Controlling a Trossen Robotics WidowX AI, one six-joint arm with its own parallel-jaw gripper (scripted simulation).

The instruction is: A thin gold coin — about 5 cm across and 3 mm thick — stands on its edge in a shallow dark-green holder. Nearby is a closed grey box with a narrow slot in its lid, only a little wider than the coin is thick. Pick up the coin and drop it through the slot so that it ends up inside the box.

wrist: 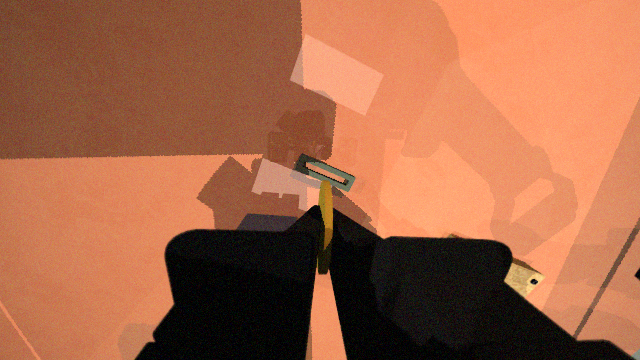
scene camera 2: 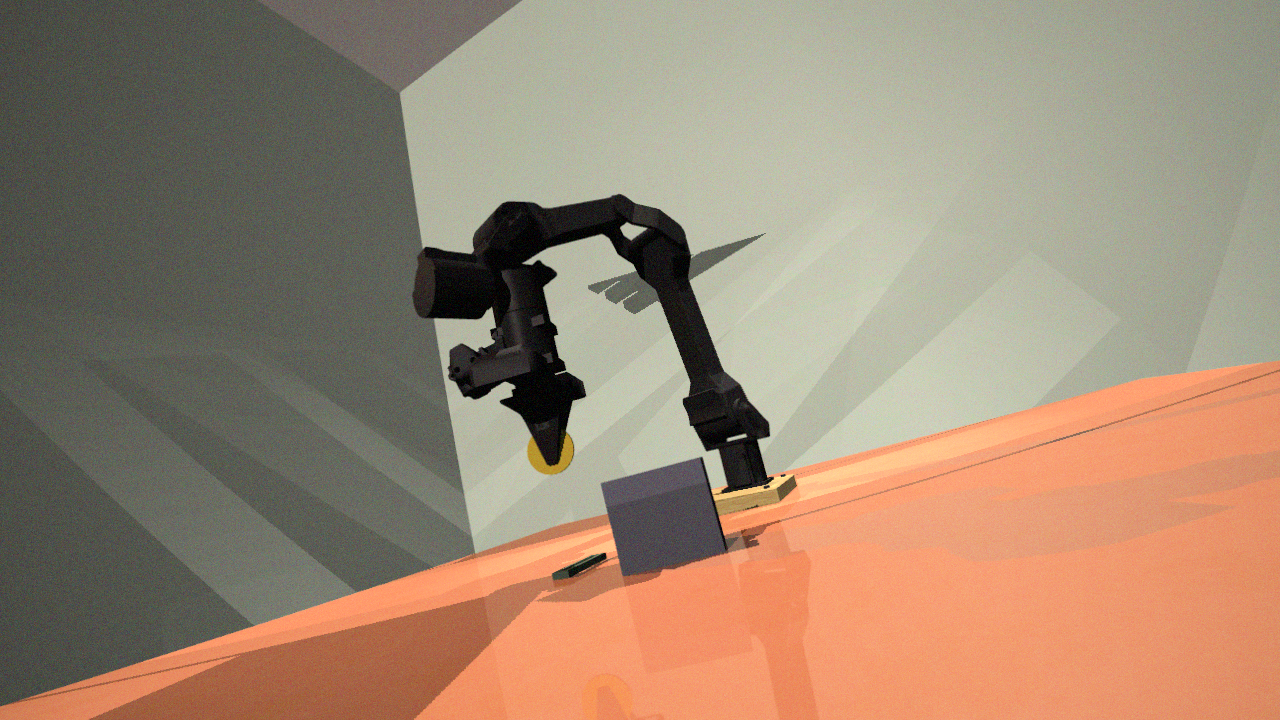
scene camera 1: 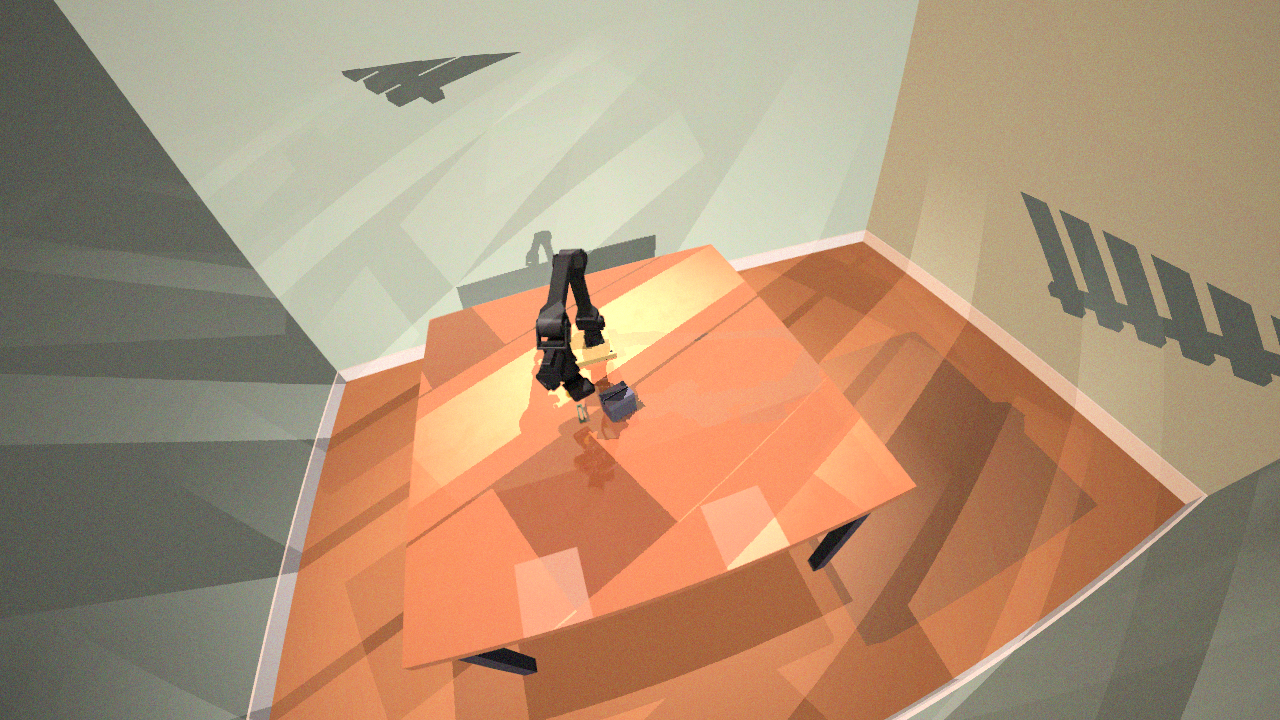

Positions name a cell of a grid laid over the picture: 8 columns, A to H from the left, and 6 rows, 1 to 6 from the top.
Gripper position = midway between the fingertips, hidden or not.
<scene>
my gripper: wrist E4; scene camera 2 D4; scene camera 1 D4
</scene>
